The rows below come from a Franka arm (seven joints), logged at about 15 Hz.
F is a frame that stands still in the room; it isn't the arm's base.
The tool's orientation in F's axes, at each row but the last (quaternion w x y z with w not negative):
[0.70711 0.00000 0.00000 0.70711]
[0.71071 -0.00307 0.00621 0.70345]
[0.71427 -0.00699 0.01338 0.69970]
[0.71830 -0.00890 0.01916 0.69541]
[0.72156 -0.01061 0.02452 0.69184]
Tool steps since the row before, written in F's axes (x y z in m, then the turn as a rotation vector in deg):
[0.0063 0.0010 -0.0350 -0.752 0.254 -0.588]
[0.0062 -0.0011 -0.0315 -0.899 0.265 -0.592]
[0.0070 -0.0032 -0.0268 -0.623 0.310 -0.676]
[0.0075 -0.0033 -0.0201 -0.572 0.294 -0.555]
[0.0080 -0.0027 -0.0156 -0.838 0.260 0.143]
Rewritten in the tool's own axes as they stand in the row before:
[0.0010 -0.0063 -0.0350 0.254 0.752 -0.588]
[-0.0006 -0.0063 -0.0315 0.264 0.899 -0.593]
[-0.0023 -0.0073 -0.0268 0.317 0.623 -0.673]
[-0.0023 -0.0079 -0.0201 0.297 0.574 -0.552]
[-0.0016 -0.0084 -0.0155 0.217 0.851 0.138]

